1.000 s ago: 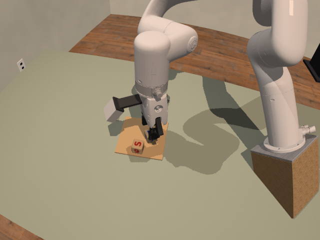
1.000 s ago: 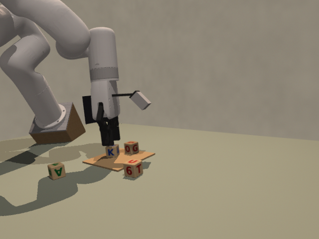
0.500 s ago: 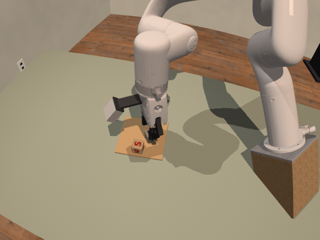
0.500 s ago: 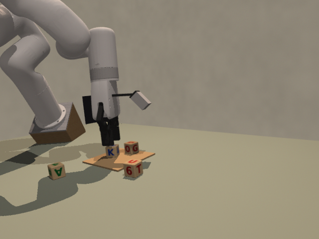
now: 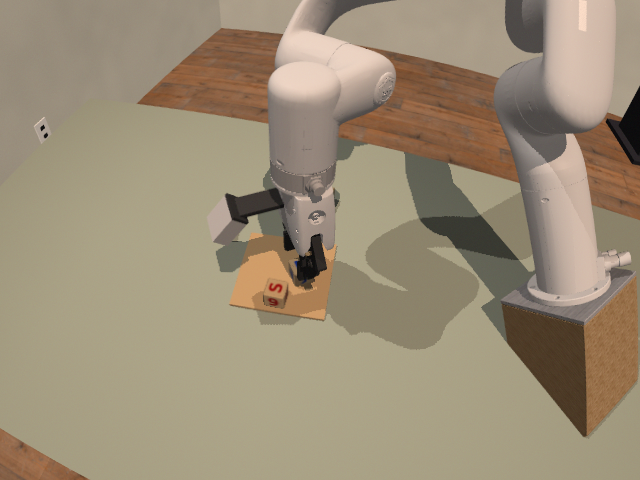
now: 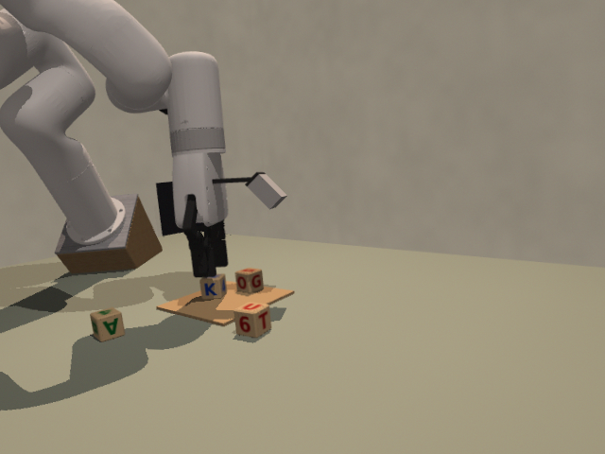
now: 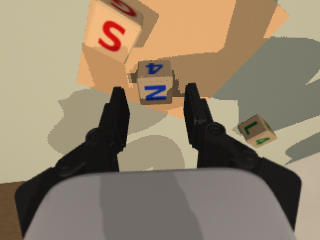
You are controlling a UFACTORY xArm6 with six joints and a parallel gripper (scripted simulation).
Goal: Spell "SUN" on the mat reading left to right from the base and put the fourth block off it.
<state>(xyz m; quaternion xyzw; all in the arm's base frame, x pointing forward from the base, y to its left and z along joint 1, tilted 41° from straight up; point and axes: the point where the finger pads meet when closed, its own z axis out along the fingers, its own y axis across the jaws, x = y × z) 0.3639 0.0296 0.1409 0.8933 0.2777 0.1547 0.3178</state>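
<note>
Now: hand 4 cm above the N block. The rest, counted from my hand: U block (14 cm ahead, 8 cm to the right, 4 cm below); then tan mat (2 cm ahead, 6 cm below); then S block (3 cm ahead, 4 cm to the left, 4 cm below).
</note>
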